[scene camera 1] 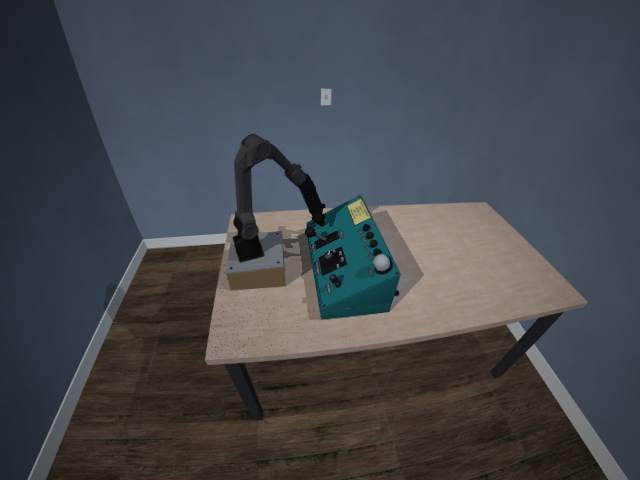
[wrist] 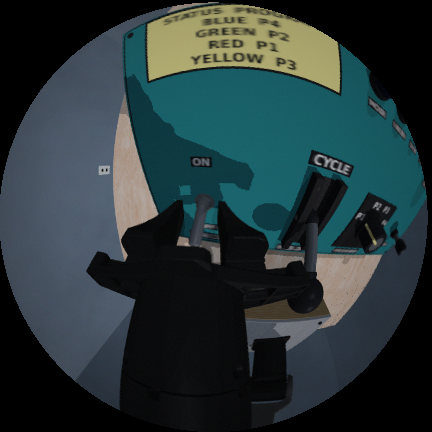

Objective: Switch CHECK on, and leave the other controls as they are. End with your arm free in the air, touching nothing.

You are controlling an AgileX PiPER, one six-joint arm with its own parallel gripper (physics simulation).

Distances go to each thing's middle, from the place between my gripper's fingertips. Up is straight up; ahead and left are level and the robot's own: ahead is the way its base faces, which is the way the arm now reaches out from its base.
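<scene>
Black ball knob (wrist: 306, 301): 11 cm to the right of my hand, 6 cm behind it, 2 cm above. Teal control panel (scene camera 1: 368, 277): 19 cm to the right of my hand, 4 cm ahead.
</scene>
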